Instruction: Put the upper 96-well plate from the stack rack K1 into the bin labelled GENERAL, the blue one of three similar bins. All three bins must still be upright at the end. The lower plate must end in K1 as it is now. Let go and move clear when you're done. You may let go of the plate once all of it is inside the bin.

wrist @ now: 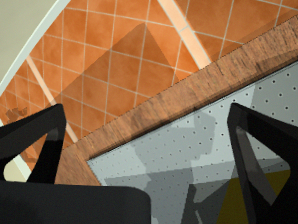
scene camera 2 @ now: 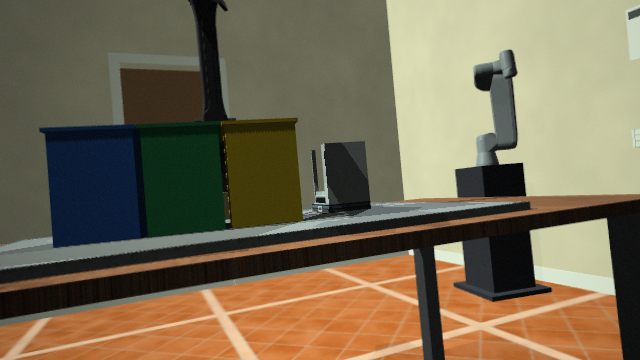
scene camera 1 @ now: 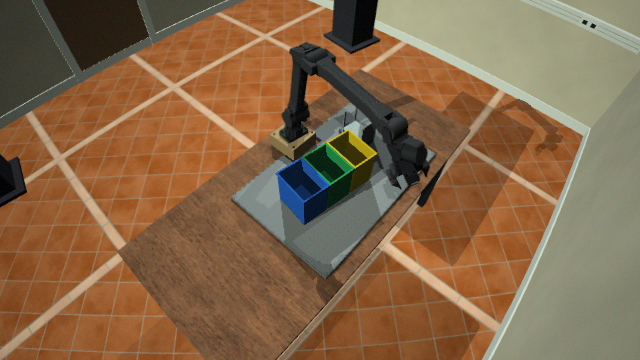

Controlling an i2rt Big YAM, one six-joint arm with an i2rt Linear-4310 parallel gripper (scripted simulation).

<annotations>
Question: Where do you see a yellow bin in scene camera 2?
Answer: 261, 158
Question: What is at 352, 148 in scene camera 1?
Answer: A yellow bin.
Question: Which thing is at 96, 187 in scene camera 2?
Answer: A blue bin.
</annotations>
